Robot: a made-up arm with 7 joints. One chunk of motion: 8 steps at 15 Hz.
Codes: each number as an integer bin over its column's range. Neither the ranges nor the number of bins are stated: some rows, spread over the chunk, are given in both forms.
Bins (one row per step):
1: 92 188 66 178 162 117 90
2: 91 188 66 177 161 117 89
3: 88 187 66 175 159 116 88
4: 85 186 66 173 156 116 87
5: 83 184 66 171 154 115 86
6: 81 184 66 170 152 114 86
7: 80 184 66 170 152 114 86
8: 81 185 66 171 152 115 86
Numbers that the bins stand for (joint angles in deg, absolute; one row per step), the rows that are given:
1: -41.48 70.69 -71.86 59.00 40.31 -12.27 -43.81
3: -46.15 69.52 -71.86 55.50 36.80 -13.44 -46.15
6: -54.33 66.01 -71.86 49.66 28.63 -15.77 -48.49
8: -54.33 67.18 -71.86 50.83 28.63 -14.60 -48.49
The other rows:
2: -42.65 70.69 -71.86 57.84 39.14 -12.27 -44.98
4: -49.66 68.35 -71.86 53.16 33.30 -13.44 -47.32
5: -51.99 66.01 -71.86 50.83 30.96 -14.60 -48.49
7: -55.50 66.01 -71.86 49.66 28.63 -15.77 -48.49

